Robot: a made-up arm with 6 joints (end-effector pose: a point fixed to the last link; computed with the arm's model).
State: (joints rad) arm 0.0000 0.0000 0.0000 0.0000 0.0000 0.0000
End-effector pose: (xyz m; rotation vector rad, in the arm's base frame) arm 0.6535 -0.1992 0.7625 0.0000 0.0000 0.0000
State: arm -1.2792 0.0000 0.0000 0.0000 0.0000 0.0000
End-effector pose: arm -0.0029 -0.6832 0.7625 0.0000 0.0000 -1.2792
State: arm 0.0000 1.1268 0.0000 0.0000 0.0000 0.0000
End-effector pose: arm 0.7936 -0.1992 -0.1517 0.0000 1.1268 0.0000
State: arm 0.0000 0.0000 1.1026 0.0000 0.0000 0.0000
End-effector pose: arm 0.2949 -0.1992 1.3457 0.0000 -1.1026 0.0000
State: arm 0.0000 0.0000 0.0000 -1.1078 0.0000 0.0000
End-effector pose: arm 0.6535 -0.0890 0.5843 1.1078 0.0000 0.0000
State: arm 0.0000 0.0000 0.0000 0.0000 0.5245 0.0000
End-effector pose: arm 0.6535 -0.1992 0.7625 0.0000 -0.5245 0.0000
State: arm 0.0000 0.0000 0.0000 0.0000 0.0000 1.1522
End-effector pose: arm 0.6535 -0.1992 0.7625 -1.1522 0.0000 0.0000
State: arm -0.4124 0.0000 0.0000 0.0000 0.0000 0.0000
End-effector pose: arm 0.5189 -0.4444 0.7625 0.0000 0.0000 -0.4124
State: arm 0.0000 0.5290 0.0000 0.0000 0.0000 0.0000
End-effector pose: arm 0.8508 -0.1992 0.3551 0.0000 0.5290 0.0000
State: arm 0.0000 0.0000 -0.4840 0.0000 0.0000 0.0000
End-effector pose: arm 0.5784 -0.1992 0.4584 0.0000 0.4840 0.0000
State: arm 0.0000 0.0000 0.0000 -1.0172 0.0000 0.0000
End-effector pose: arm 0.6535 -0.1047 0.5931 1.0172 0.0000 0.0000
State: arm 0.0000 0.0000 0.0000 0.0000 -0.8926 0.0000
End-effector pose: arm 0.6535 -0.1992 0.7625 0.0000 0.8926 0.0000
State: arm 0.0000 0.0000 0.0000 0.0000 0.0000 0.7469
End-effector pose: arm 0.6535 -0.1992 0.7625 -0.7469 0.0000 0.0000
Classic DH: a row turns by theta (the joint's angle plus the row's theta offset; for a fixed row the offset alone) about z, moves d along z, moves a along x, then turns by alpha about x. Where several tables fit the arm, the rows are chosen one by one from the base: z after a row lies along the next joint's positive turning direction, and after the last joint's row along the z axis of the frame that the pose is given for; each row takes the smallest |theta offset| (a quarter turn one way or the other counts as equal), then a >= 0, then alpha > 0; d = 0 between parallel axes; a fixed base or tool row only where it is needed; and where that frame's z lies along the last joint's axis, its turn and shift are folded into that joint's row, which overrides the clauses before.
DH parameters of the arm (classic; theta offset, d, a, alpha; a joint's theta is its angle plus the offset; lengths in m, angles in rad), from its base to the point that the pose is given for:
joint 1: 0 0.1945 0 -1.5708
joint 2: -1.5708 0 0.568 3.1416
joint 3: 0 0 0 -1.5708
joint 4: 0 -0.6535 0 1.5708
joint 5: 0 0.1992 0 -1.5708
joint 6: 1.5708 0 0 1.5708
tool (fixed): -1.5708 0 0 0

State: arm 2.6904 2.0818 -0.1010 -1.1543 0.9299 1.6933
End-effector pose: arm 0.0613 0.0598 -0.5135 -2.4545 -0.9672 1.3207
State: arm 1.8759 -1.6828 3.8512 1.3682 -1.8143 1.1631
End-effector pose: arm 0.0241 0.0568 -0.1712 2.7783 -0.0189 0.0270
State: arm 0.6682 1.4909 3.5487 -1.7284 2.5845 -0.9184
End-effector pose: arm 0.3215 0.2936 0.9094 -1.3509 0.7449 0.4594
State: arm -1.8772 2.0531 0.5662 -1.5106 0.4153 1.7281
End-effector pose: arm -0.1200 -0.3395 -0.7368 1.0557 1.4702 -1.6005
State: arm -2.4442 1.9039 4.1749 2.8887 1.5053 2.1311
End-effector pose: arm 0.0644 -0.1976 0.4764 -0.2602 -1.1302 -1.6047
